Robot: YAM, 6 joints.
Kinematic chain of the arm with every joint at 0, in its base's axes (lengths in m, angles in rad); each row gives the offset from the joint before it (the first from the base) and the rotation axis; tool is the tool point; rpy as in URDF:
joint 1: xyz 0 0 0.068 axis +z
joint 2: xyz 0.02 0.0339 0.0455 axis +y
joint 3: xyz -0.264 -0.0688 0 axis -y
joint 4: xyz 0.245 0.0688 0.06 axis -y
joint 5: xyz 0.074 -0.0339 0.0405 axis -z
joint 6: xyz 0.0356 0 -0.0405 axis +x
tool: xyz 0 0 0 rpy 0 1.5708 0
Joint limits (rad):
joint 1: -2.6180..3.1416
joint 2: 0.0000..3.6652
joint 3: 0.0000..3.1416
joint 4: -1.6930..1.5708
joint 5: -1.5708..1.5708
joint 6: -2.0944..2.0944
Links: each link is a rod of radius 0.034 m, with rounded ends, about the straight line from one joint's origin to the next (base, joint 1, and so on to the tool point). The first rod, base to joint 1, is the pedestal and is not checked.
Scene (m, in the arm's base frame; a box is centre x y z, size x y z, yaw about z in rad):
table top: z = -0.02
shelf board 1: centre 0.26 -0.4 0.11 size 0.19 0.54 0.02 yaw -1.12
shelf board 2: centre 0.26 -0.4 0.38 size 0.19 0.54 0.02 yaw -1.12
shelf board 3: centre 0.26 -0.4 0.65 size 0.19 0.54 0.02 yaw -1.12
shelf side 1: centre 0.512 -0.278 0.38 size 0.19 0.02 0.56 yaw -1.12
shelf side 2: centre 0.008 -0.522 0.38 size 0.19 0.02 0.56 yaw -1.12
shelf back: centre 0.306 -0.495 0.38 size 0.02 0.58 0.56 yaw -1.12
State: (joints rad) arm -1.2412 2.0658 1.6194 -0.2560 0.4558 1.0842
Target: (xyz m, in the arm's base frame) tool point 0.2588 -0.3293 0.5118
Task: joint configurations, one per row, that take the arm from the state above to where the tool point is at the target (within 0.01 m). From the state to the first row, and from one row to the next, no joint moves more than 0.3 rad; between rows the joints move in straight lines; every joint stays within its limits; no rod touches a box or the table.
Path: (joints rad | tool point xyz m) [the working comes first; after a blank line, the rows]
Joints at the target: -0.8718 1.8530 2.1184 -0.0525 0.3976 1.0842
Straight joint move there: touches shelf board 2.

1: -1.2684 1.8631 1.4137 -0.4025 0.4682 1.0842 | 0.1075 -0.3985 0.2343
2: -1.2955 1.6604 1.2080 -0.5490 0.4807 1.0842 | 0.0785 -0.3385 0.2344
3: -1.3227 1.4577 1.0023 -0.6955 0.4931 1.0842 | 0.0523 -0.2752 0.2257
4: -1.1222 1.4066 1.2238 -0.5825 0.4685 1.0842 | 0.1178 -0.2817 0.3151
5: -0.9217 1.3554 1.4453 -0.4695 0.4439 1.0842 | 0.1696 -0.2489 0.4138
6: -0.7211 1.3043 1.6668 -0.3565 0.4193 1.0842 | 0.1893 -0.1857 0.5118
7: -0.7965 1.5786 1.8926 -0.2045 0.4085 1.0842 | 0.2294 -0.2548 0.5219
8: -0.8718 1.8530 2.1184 -0.0525 0.3976 1.0842 | 0.2588 -0.3293 0.5118

